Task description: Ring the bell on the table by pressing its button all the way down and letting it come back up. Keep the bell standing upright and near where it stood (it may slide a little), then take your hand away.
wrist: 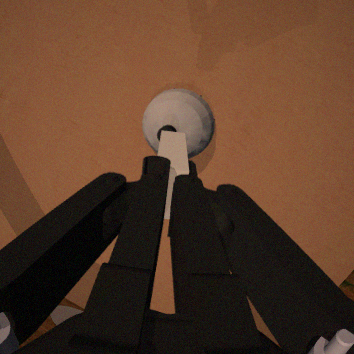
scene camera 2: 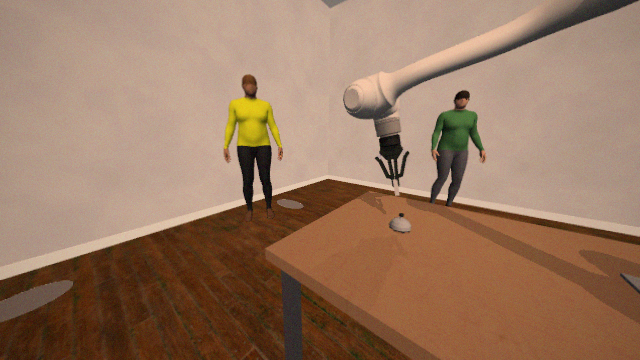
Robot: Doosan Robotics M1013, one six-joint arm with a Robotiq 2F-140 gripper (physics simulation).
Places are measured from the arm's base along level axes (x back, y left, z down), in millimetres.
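Pixels of known places: gripper, fingertip midpoint: (wrist: 170, 150) (scene camera 2: 397, 194).
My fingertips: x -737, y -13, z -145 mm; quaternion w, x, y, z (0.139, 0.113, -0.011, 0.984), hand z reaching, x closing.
Ahead of a thing's pixels: the offset from my fingertips to its middle. Level surfaces: height alone.
The bell @[dx +19, dy -21, dz +118 mm] (scene camera 2: 400, 225) (wrist: 176, 112) is a pale grey dome with a small black button @[dx +19, dy -21, dz +96 mm] (scene camera 2: 401, 215) (wrist: 166, 131) on top. It stands upright on the brown table @[dz +151 mm] (scene camera 2: 340, 250) (wrist: 75, 65). The button stands up above the dome. My gripper (scene camera 2: 397, 193) (wrist: 170, 150) is shut with nothing between its pale fingertips. The tips are above the bell, apart from it, with a gap between tips and button in the scene view. In the wrist view the tips cover part of the button and the near edge of the dome.
The table's near left corner and edge show in the scene view. A grey flat object (scene camera 2: 631, 283) lies at the right edge of that view. A person in yellow (scene camera 2: 252, 122) and a person in green (scene camera 2: 457, 131) stand on the floor beyond the table.
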